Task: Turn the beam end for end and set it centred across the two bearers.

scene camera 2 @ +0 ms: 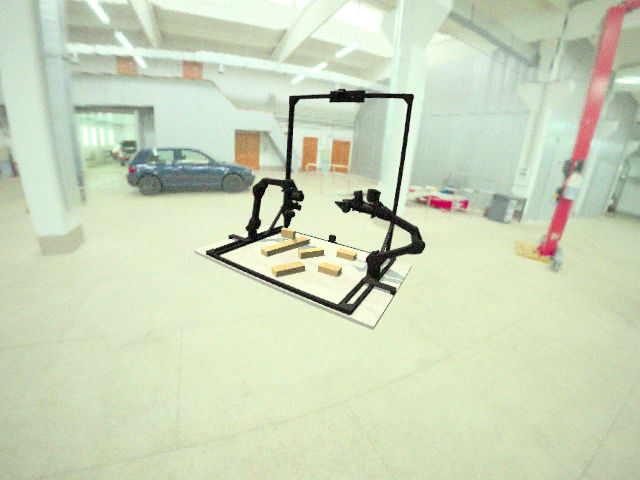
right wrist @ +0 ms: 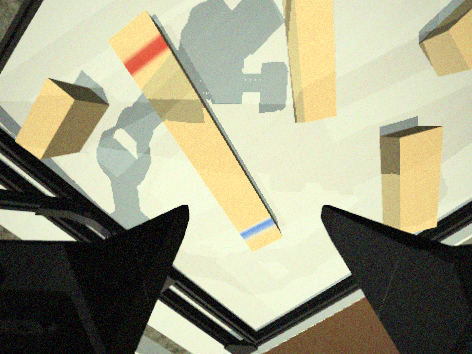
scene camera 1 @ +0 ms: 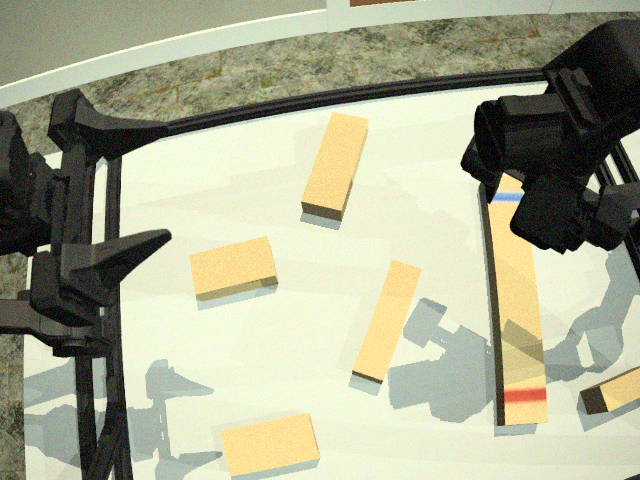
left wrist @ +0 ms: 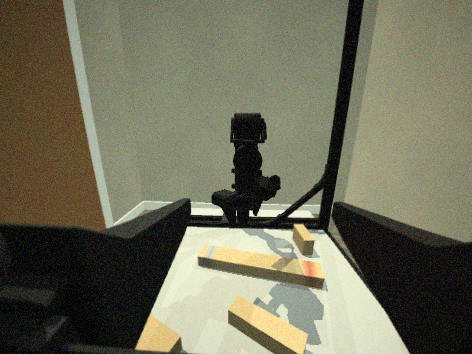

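Where they show: left gripper, fingertip midpoint: (scene camera 2: 338,201) (scene camera 1: 168,176) (left wrist: 261,206); right gripper, fingertip midpoint: (scene camera 2: 287,223) (right wrist: 254,211) (left wrist: 244,221); left arm's base, link origin: (scene camera 2: 372,276) (scene camera 1: 95,337); right arm's base, link origin: (scene camera 2: 252,237) (left wrist: 243,220).
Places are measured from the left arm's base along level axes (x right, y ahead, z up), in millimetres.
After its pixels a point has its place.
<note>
The beam (scene camera 1: 516,284) {x 36, y 635, z 19 mm} (scene camera 2: 284,246) {x -3, y 616, z 15 mm} (left wrist: 250,260) {x 22, y 630, z 19 mm} (right wrist: 215,170) {x 21, y 645, z 19 mm} is long, with a blue band near one end and a red band near the other. It lies flat on the table; in scene camera 1 its red end is at the bottom, its blue end at the top, partly behind the right arm. Two similar short blocks, one (scene camera 1: 232,268) {x -67, y 235, z 19 mm} (scene camera 2: 329,269) {x -103, y 222, z 14 mm} above the other (scene camera 1: 271,444) {x 188, y 255, z 19 mm} (scene camera 2: 346,254) {x 158, y 240, z 13 mm}, lie at the left in scene camera 1; I cannot tell which blocks are the bearers. My right gripper (right wrist: 254,211) {x 0, y 602, z 174 mm} is open and empty above the blue end. My left gripper is open and empty, away from the beam.
A thick block (scene camera 1: 336,165) {x -208, y 413, z 19 mm} (scene camera 2: 287,268) {x -250, y 402, z 19 mm} (right wrist: 420,175) {x -205, y 408, z 19 mm} lies at the upper middle in scene camera 1. A slim block (scene camera 1: 387,320) {x 49, y 436, z 25 mm} (left wrist: 267,325) {x 49, y 430, z 25 mm} (right wrist: 312,60) {x 42, y 448, z 25 mm} lies left of the beam. Another block (scene camera 1: 620,390) {x 227, y 737, z 44 mm} (left wrist: 302,240) {x 211, y 719, z 34 mm} (right wrist: 50,120) {x 220, y 752, z 44 mm} lies right of its red end. Black rails border the table.
</note>
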